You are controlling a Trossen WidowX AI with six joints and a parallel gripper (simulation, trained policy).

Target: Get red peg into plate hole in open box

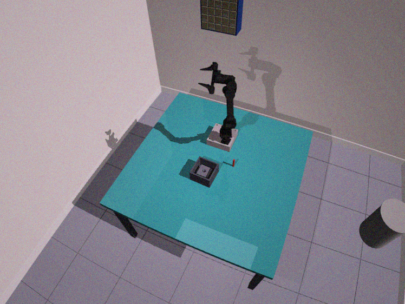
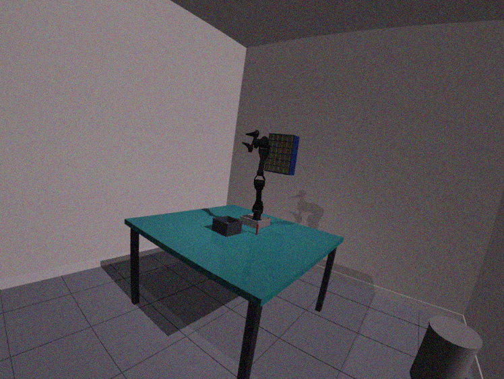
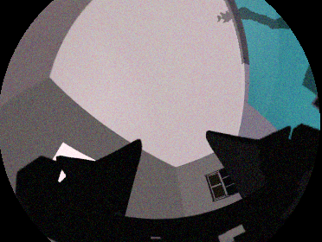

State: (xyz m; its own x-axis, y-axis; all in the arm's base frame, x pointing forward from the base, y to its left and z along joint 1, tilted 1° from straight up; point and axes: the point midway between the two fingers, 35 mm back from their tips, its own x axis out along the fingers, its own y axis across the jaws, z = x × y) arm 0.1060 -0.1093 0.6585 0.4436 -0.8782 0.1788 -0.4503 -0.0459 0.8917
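Now: gripper tip 690 mm above the red peg, 280 mm to the right of it and 30 mm short of it. Round my gripper tip: grey plate: 680 mm below, 200 mm ahead, 120 mm to the left; then dark grey box: 700 mm below, 200 mm ahead, 120 mm to the left.
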